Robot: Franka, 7 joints.
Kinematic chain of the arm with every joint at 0, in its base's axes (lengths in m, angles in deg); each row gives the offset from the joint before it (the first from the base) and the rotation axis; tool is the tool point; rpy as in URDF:
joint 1: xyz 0 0 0.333 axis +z
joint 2: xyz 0 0 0 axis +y
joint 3: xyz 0 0 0.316 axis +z
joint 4: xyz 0.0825 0 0 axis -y
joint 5: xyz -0.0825 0 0.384 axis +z
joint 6: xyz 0 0 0 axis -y
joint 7: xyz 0.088 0 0 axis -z
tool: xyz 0 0 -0.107 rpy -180 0 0
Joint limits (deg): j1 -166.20..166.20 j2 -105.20..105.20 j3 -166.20..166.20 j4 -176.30..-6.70 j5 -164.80..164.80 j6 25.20..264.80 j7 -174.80..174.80
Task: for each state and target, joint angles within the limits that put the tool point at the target. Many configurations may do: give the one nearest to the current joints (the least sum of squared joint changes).
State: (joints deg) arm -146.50 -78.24 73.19 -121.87 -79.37 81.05 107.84
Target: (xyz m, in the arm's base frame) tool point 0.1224 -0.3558 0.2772
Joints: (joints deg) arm -152.99 -73.30 111.47 -149.26 -68.92 89.40 107.84
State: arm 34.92 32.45 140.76 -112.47 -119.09 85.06 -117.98
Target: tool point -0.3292 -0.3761 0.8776
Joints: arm 73.01 8.42 166.20 -88.32 -129.34 98.04 -117.98
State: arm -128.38 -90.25 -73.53 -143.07 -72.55 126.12 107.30
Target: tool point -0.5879 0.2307 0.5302
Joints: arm -89.87 -80.06 -73.72 -104.30 -74.43 133.41 107.30
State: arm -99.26 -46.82 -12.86 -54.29 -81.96 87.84 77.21
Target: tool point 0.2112 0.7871 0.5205
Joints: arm -114.65 -90.12 -16.58 -25.18 -90.09 106.95 77.21
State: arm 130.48 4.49 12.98 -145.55 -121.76 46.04 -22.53
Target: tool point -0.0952 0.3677 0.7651
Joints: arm 119.93 -19.71 1.11 -118.56 -126.87 45.66 -22.53
